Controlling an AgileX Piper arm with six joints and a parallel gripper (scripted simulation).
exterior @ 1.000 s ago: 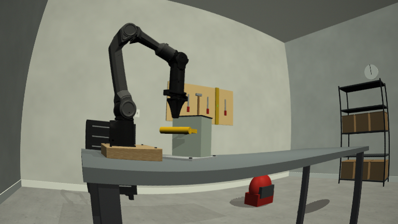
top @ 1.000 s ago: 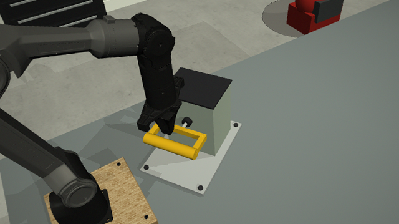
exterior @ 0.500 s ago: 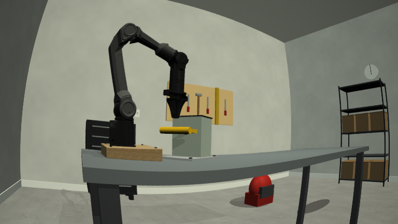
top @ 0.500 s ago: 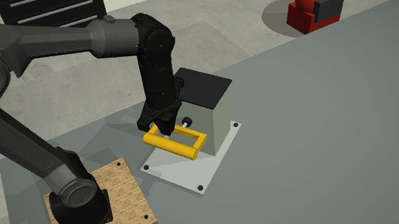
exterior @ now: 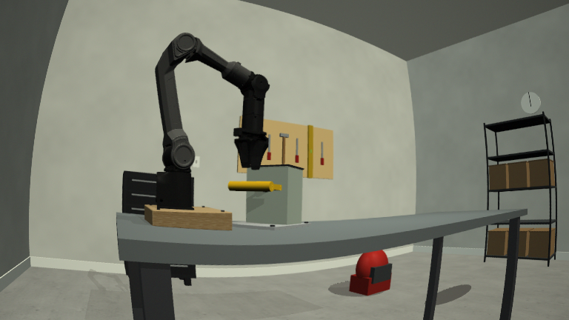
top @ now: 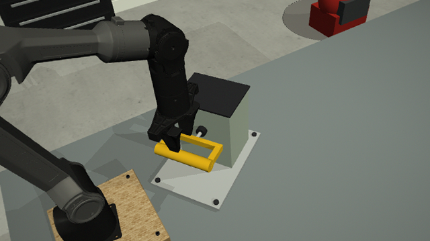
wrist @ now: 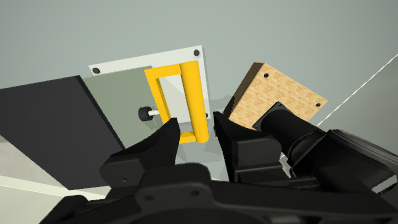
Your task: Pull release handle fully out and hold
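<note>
My gripper is now 50 mm above the yellow release handle, 40 mm to the right of it and 40 mm short of it.
</note>
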